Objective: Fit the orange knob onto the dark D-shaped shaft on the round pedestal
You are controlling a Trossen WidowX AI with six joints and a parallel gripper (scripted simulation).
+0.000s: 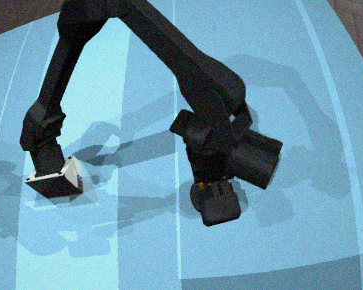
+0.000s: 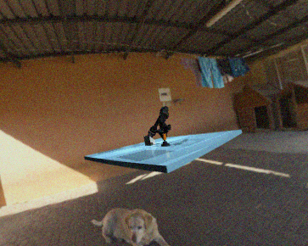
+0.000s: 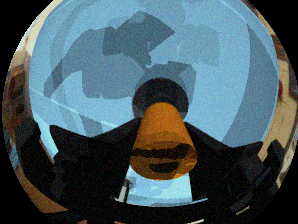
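Right now my gripper tip is 20 mm below the orange knob. Also, from my gripper tip: dark round pedestal (40 mm below).
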